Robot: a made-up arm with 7 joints. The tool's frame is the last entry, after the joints.
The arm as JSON. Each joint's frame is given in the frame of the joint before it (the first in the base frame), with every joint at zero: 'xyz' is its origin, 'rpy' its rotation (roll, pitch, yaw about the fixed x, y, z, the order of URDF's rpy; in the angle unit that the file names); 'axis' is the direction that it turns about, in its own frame. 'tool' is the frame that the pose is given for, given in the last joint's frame.
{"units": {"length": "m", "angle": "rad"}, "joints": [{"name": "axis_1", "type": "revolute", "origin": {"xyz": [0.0, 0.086, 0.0], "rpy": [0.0, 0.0, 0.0]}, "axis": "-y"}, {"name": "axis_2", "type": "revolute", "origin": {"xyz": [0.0, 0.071, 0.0], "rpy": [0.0, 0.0, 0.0]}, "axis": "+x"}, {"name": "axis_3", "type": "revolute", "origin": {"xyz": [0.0, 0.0, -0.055], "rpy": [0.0, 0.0, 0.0]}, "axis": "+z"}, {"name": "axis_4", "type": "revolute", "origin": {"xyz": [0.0, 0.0, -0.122], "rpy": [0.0, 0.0, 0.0]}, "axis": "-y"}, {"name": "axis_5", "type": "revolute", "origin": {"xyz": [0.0, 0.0, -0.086], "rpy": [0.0, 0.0, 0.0]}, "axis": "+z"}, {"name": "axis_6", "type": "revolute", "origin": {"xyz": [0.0, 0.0, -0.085], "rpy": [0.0, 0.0, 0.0]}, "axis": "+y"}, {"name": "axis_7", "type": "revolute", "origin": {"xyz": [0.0, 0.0, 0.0], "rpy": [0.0, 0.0, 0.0]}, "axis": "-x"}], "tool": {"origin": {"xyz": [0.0, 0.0, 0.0], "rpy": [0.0, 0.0, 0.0]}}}
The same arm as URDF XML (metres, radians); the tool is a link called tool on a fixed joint. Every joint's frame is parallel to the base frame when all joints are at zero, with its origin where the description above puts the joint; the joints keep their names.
<robot name="arm">
<link name="base_link"/>
<link name="link1"/>
<link name="link2"/>
<link name="link3"/>
<link name="link4"/>
<link name="link5"/>
<link name="link6"/>
<link name="link7"/>
<link name="tool"/>
<joint name="axis_1" type="continuous"><parent link="base_link"/><child link="link1"/><origin xyz="0 0.086 0"/><axis xyz="0 -1 0"/></joint>
<joint name="axis_2" type="continuous"><parent link="link1"/><child link="link2"/><origin xyz="0 0.071 0"/><axis xyz="1 0 0"/></joint>
<joint name="axis_3" type="continuous"><parent link="link2"/><child link="link3"/><origin xyz="0 0 -0.055"/><axis xyz="0 0 1"/></joint>
<joint name="axis_4" type="continuous"><parent link="link3"/><child link="link4"/><origin xyz="0 0 -0.122"/><axis xyz="0 -1 0"/></joint>
<joint name="axis_5" type="continuous"><parent link="link4"/><child link="link5"/><origin xyz="0 0 -0.086"/><axis xyz="0 0 1"/></joint>
<joint name="axis_6" type="continuous"><parent link="link5"/><child link="link6"/><origin xyz="0 0 -0.085"/><axis xyz="0 1 0"/></joint>
<joint name="axis_7" type="continuous"><parent link="link6"/><child link="link7"/><origin xyz="0 0 0"/><axis xyz="-1 0 0"/></joint>
<joint name="tool_joint" type="fixed"><parent link="link7"/><child link="tool"/><origin xyz="0 0 0"/></joint>
</robot>

